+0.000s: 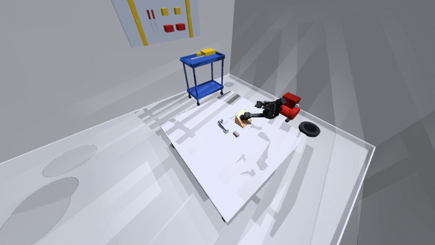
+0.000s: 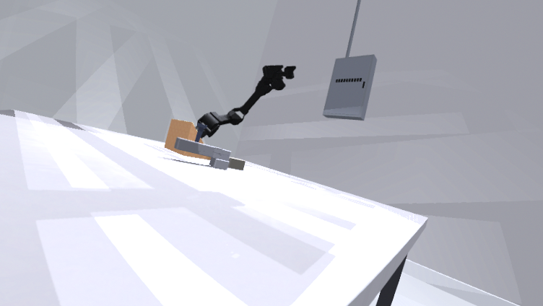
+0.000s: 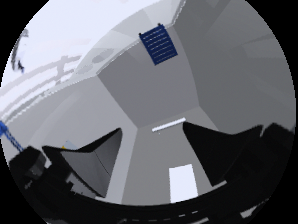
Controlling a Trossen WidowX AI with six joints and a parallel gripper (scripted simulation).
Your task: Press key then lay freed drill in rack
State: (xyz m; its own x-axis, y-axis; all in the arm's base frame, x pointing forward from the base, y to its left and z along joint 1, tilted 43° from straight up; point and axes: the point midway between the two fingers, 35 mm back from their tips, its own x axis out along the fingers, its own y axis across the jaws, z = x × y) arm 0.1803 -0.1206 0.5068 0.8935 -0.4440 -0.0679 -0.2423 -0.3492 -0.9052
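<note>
Now: the drill 480 mm below my gripper tip and 330 mm to the right of it. From my gripper tip the other things lie so: dark block 510 mm below, 170 mm to the right, 20 mm behind.
</note>
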